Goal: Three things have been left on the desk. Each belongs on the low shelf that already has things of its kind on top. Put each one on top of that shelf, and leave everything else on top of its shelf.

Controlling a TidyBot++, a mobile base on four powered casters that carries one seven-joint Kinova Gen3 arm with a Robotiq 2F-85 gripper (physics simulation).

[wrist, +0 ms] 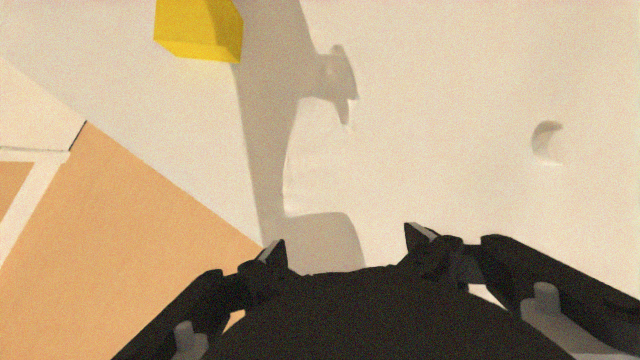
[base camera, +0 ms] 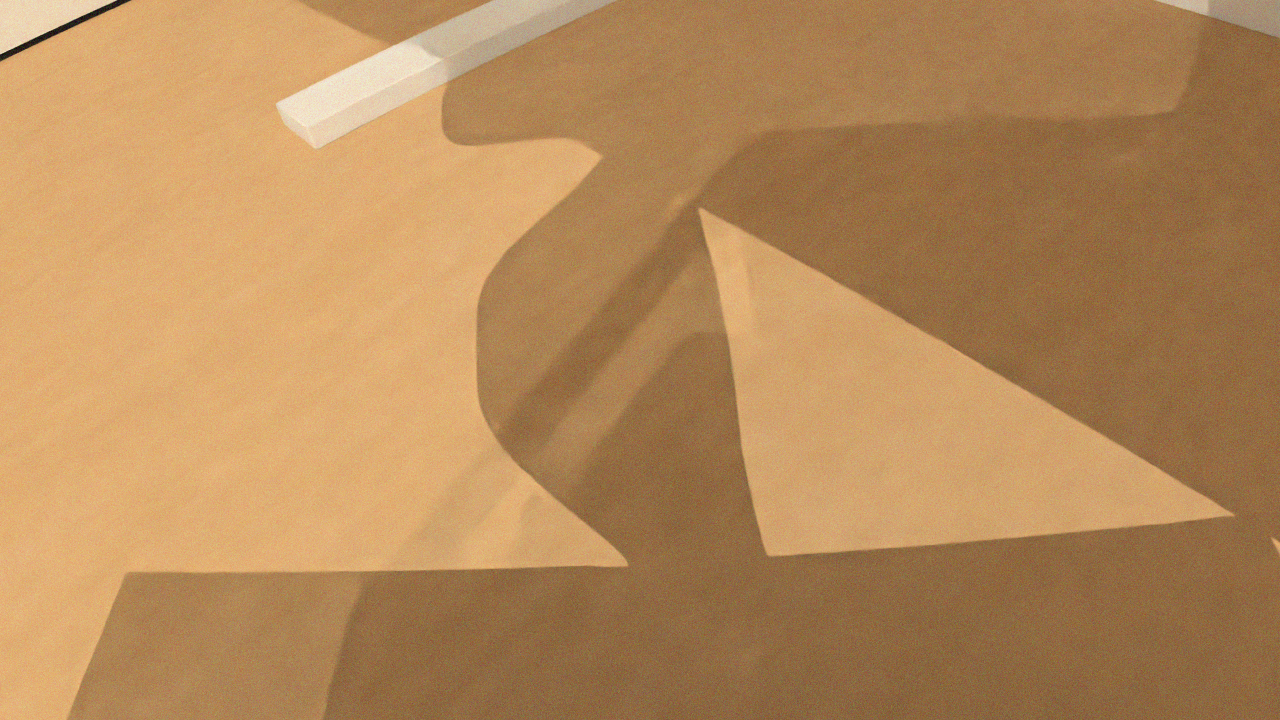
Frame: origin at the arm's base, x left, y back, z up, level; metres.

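Seen in the pictures: gripper, fingertip midpoint: (wrist: 344, 244).
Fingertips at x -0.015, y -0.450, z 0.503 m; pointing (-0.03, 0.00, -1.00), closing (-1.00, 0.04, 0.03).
Observation:
A point is followed by its place in that frame.
A yellow block (wrist: 197, 27) @[x 0.120, y -0.723, z 0.369 m] stands on a broad off-white surface (wrist: 450, 190) @[x -0.191, y -0.437, z 0.324 m] at the top left of the wrist view, cut off by the frame's upper edge. I cannot tell whether this surface is the desk or a shelf top. My gripper (wrist: 344, 244) @[x -0.015, y -0.450, z 0.503 m] is open and empty at the bottom of the wrist view, with its fingers wide apart. The block is ahead of the fingers and to the left, well apart from them. The gripper does not show in the base camera view.
A white bar (base camera: 384, 85) lies on the wooden floor (base camera: 223, 313) @[x 0.352, y -0.481, z -0.396 m] at the upper left of the base camera view. A pale strip (wrist: 37, 200) @[x 1.500, y -0.640, z -0.387 m] crosses the floor at the left of the wrist view. Shadows of the arm fall on the floor and the off-white surface.

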